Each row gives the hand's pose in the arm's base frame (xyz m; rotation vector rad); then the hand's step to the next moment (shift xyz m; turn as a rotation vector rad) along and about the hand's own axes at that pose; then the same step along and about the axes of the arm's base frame.
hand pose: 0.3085 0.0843 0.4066 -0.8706 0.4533 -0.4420
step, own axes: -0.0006 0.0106 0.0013 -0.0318 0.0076 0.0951
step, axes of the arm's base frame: 0.0022 0.0071 -0.0077 0.0272 0.0806 0.0537
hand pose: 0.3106 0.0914 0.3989 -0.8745 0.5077 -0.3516
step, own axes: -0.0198 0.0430 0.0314 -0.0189 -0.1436 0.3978
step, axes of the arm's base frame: 0.0048 0.0553 -0.0120 0.1930 0.1765 0.3329
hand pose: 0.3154 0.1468 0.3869 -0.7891 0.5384 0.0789
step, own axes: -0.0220 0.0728 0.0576 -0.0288 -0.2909 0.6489
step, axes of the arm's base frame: -0.0134 0.0944 -0.0036 0.3315 0.2474 0.5791
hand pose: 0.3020 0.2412 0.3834 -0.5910 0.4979 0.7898
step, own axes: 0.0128 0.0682 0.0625 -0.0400 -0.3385 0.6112
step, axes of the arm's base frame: -0.0328 0.0857 0.0173 0.3542 0.1904 0.5728
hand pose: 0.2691 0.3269 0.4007 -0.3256 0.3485 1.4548
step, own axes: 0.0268 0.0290 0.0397 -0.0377 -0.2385 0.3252
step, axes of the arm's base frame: -0.0253 0.0435 0.0246 0.2453 0.0812 0.3119
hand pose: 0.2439 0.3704 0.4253 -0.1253 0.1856 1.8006
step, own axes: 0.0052 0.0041 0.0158 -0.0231 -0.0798 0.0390
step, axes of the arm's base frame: -0.0050 0.0071 0.0148 0.0835 0.0037 0.0378
